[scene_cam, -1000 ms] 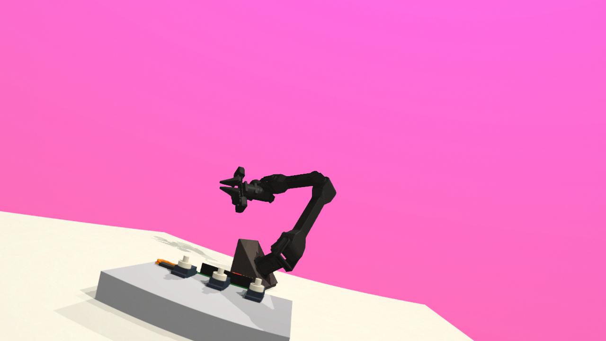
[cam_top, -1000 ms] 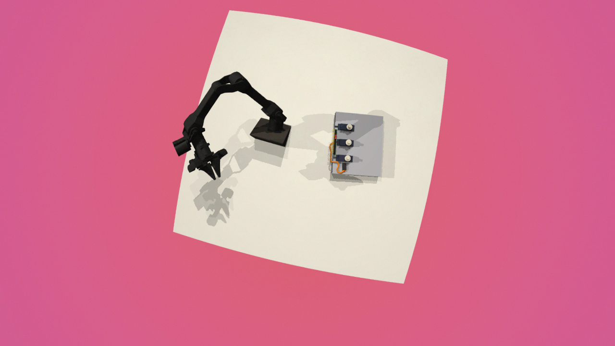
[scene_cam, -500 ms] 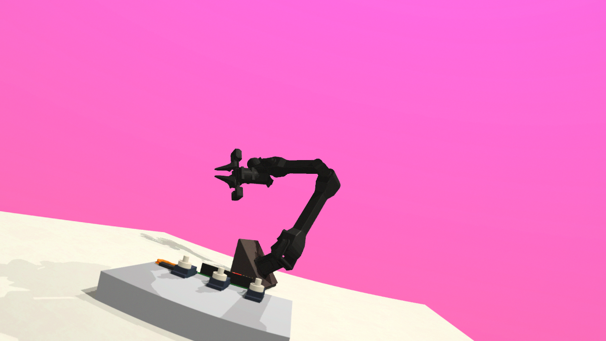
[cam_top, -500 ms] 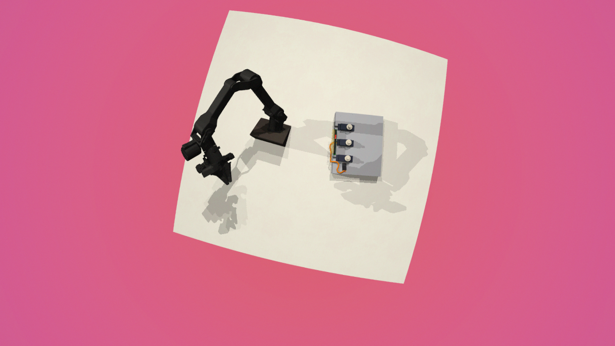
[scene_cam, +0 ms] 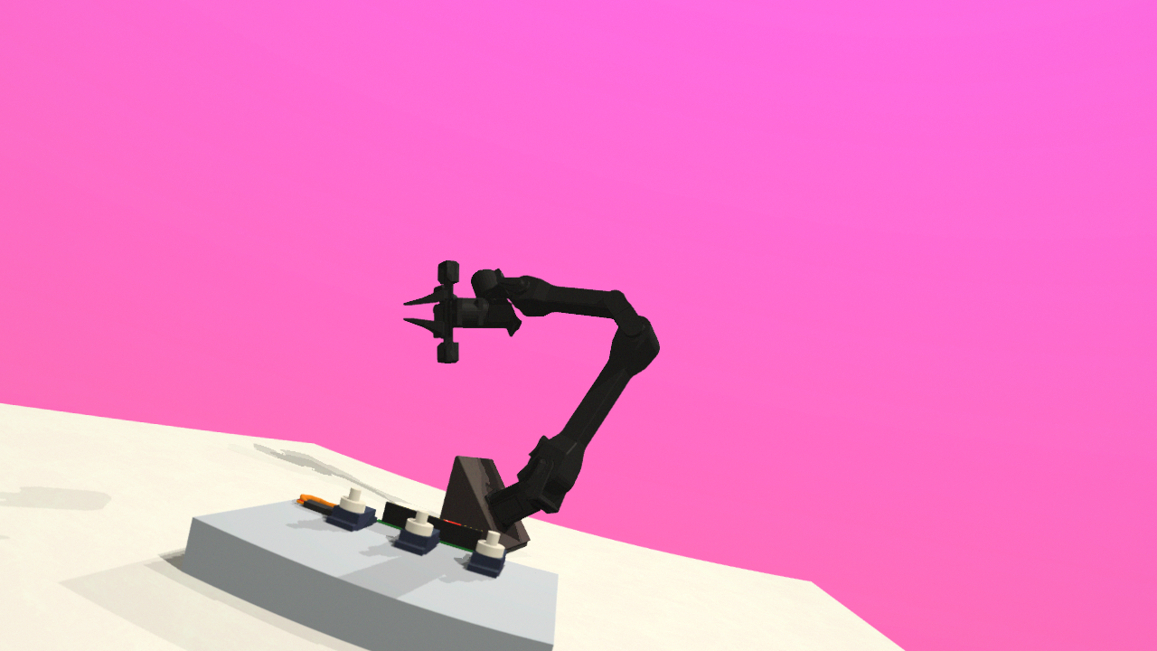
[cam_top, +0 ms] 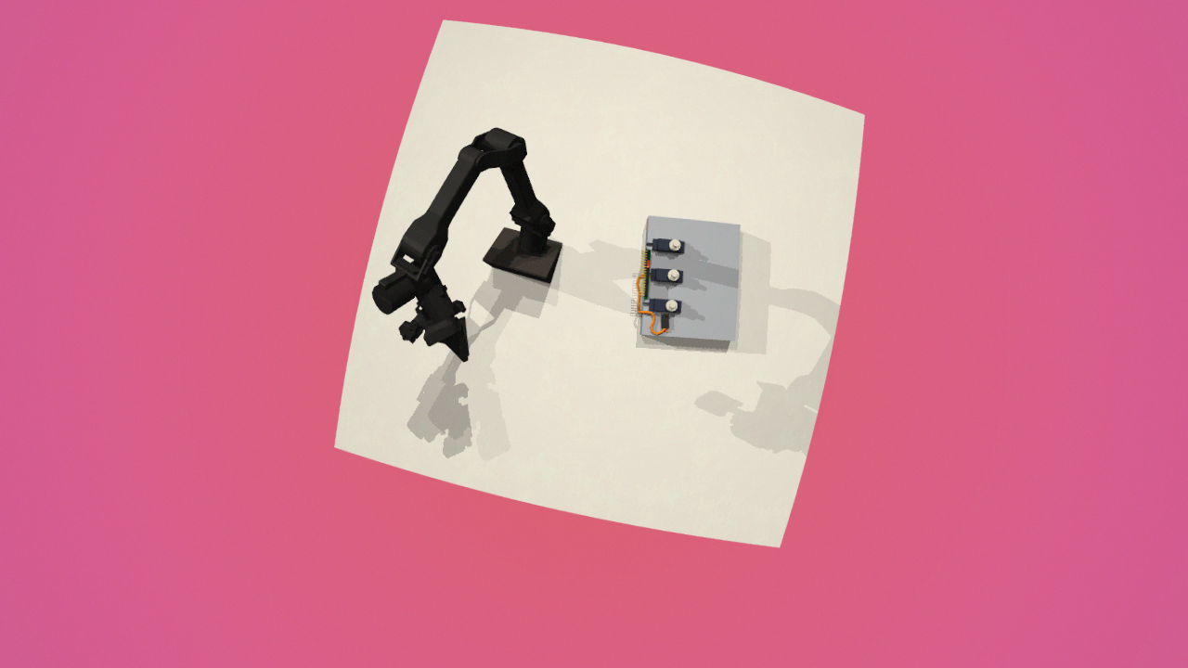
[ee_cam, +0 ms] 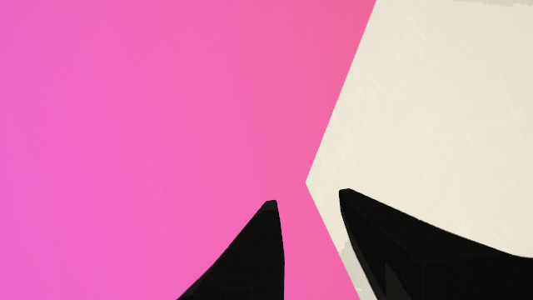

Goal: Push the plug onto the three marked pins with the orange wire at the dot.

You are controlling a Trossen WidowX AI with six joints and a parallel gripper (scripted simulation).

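The grey holder lies 50 cm ahead of my gripper tip, 27 cm to the left of it and 32 cm below it.
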